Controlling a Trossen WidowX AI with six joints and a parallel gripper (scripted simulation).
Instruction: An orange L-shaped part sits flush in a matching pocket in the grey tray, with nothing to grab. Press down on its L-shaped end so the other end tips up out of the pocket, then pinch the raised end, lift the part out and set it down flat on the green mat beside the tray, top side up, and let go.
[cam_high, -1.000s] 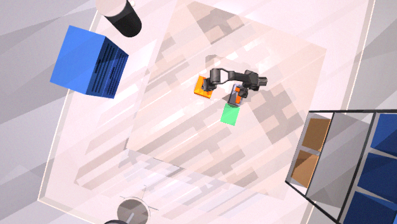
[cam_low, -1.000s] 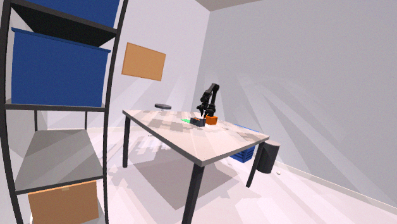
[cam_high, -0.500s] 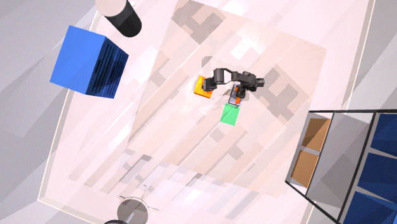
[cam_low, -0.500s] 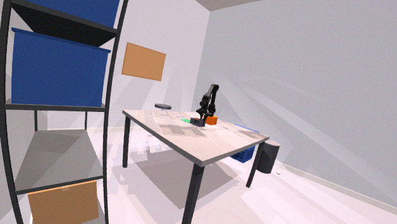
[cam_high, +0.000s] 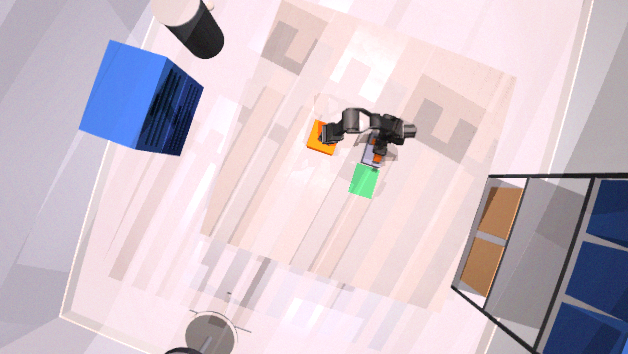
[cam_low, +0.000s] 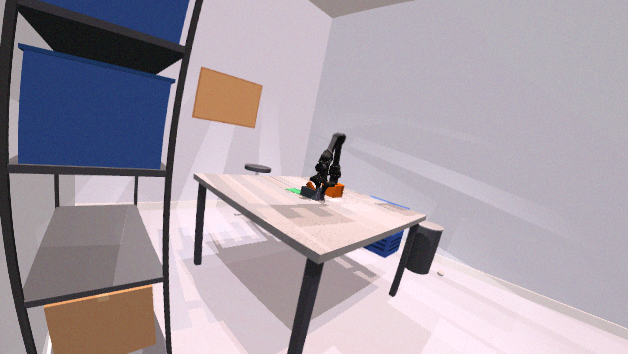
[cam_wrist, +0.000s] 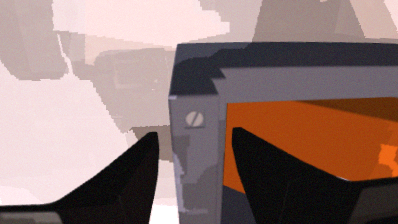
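Right now my gripper tip is 60 mm to the left of the orange L-shaped part and 10 mm below it. Also, from my gripper tip: green mat (40 mm ahead, 220 mm to the right, 60 mm below).
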